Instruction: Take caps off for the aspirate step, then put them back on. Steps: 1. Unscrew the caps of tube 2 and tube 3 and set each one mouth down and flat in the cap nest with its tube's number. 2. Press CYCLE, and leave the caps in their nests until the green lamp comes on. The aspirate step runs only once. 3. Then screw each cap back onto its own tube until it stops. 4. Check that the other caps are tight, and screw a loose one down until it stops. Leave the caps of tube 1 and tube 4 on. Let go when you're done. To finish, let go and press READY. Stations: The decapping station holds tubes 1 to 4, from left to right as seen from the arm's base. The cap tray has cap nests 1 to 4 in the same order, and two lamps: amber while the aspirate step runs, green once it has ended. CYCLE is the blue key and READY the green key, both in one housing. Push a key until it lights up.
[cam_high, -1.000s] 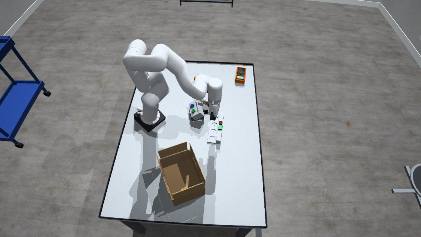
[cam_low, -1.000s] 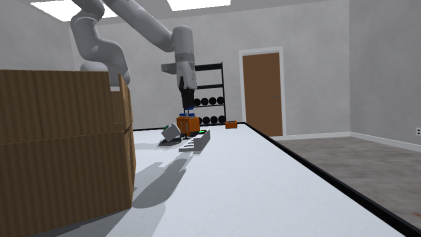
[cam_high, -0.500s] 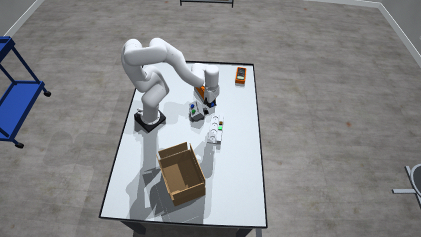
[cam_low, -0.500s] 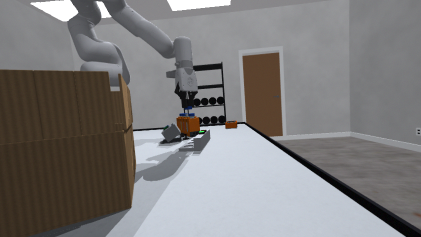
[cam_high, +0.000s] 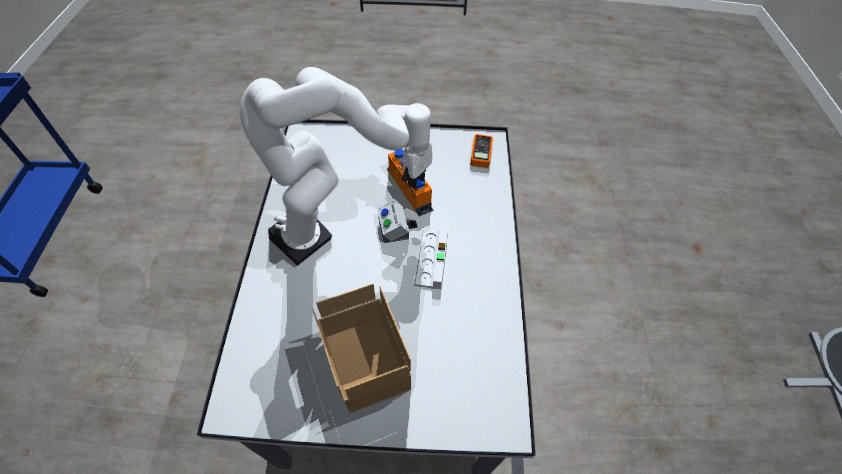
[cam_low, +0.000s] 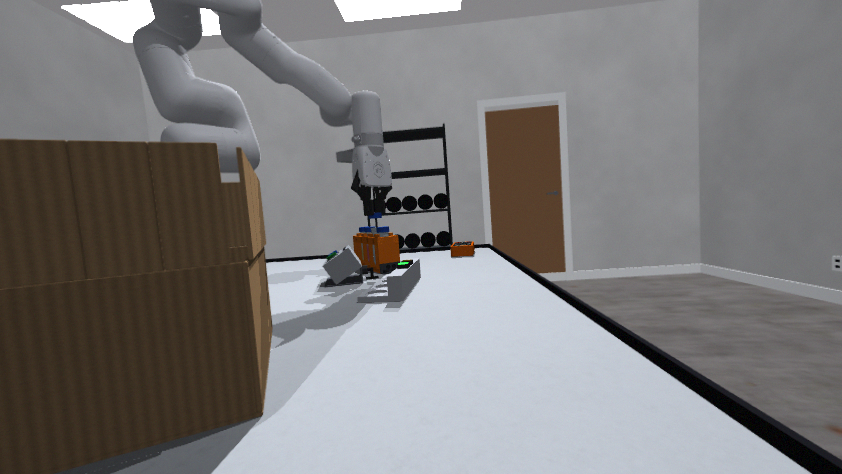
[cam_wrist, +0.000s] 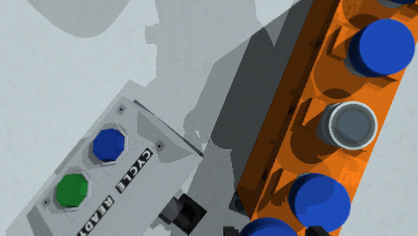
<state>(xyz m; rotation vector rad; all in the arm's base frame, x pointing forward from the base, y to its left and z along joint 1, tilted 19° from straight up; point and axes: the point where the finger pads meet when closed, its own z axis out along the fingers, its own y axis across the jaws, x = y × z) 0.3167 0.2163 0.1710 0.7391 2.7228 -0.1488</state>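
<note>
Now: hand 13 cm to the right of the blue cap, 6 cm above it and 5 cm past it. Also, from my hand: green key 11 cm to the right, 11 cm below, 8 cm behind; blue key 11 cm below, 10 cm behind, 7 cm to the right; grey key housing 12 cm below, 9 cm to the right, 7 cm behind.
</note>
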